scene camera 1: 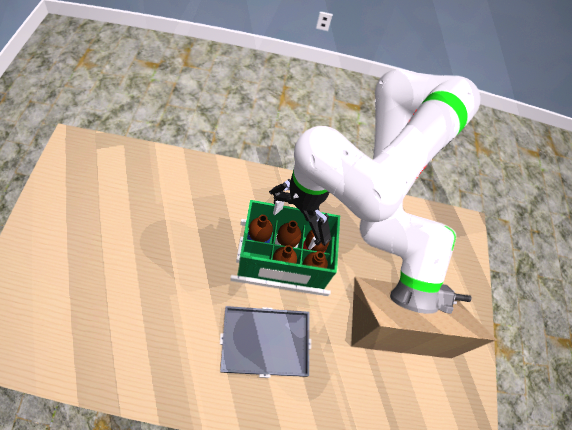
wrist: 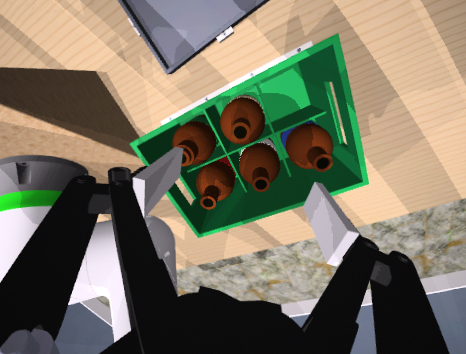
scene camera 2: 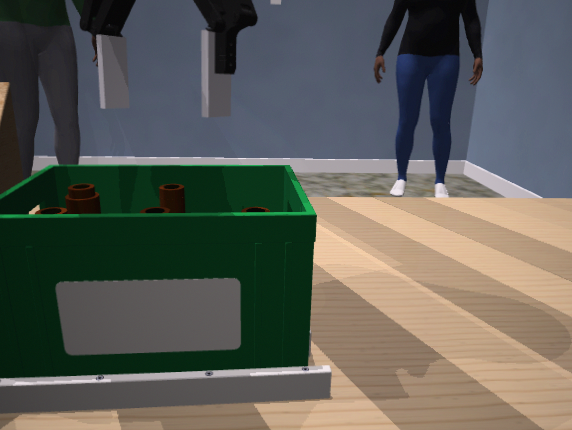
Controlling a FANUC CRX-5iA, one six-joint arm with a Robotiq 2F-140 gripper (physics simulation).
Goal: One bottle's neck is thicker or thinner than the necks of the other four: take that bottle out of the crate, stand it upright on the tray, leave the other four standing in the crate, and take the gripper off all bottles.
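Frame: origin at the arm's base, x right, y up, z back, level; millimetres.
Seen in the pictures: gripper, fingertip midpoint: (scene camera 1: 294, 228) (wrist: 245, 178) (scene camera 2: 161, 111); arm's base, link origin: (scene camera 1: 414, 302) (wrist: 44, 173).
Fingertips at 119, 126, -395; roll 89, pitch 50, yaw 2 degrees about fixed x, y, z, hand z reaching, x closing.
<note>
Pixels of each thing's top centre, then the offset from my fingertips to it, as dx, dy, dz. "spot": a spot on its surface instead. Level surfaces: height alone.
- green crate, top centre: (scene camera 2: 160, 185) (wrist: 249, 163) (scene camera 1: 292, 235) +13, -69, +3
- front right bottle, top centre: (scene camera 2: 81, 186) (wrist: 180, 158) (scene camera 1: 320, 255) -31, -81, +91
- front middle bottle, top centre: (scene camera 2: 171, 186) (wrist: 240, 132) (scene camera 1: 288, 249) -27, -81, -3
- back left bottle, top centre: (scene camera 2: 255, 210) (wrist: 322, 163) (scene camera 1: 263, 218) +59, -81, -86
- back middle bottle, top centre: (scene camera 2: 155, 210) (wrist: 261, 184) (scene camera 1: 293, 224) +56, -81, +4
- back right bottle, top centre: (scene camera 2: 51, 211) (wrist: 208, 203) (scene camera 1: 322, 229) +53, -81, +94
- grey tray, surface spot: (wrist: 200, 25) spot: -199, -239, +2
- table, surface height: dy -244
The green crate (scene camera 1: 247, 267) (scene camera 2: 150, 257) (wrist: 353, 111) holds five upright brown bottles. The front right bottle (scene camera 1: 316, 262) (scene camera 2: 83, 204) (wrist: 196, 140) has a thicker, stepped neck below its rim. The slimmer-necked ones are the front middle bottle (scene camera 1: 285, 256) (scene camera 2: 171, 200) (wrist: 242, 116), back left bottle (scene camera 1: 260, 229) (wrist: 309, 145), back middle bottle (scene camera 1: 289, 235) (wrist: 259, 162) and back right bottle (wrist: 215, 180), partly hidden by a finger in scene camera 1. The grey tray (scene camera 1: 270, 345) (wrist: 200, 25) bears no bottle. My gripper (scene camera 1: 295, 226) (scene camera 2: 165, 111) (wrist: 245, 178) is open and empty, above the crate's back row.
The crate's front left compartment is empty. White strips (scene camera 1: 280, 286) (scene camera 2: 210, 385) lie along the crate's foot. The arm stands on a wooden pedestal (scene camera 1: 425, 335) right of the tray and crate. Two people (scene camera 2: 427, 90) (scene camera 2: 40, 75) stand beyond the table (scene camera 1: 125, 280).
</note>
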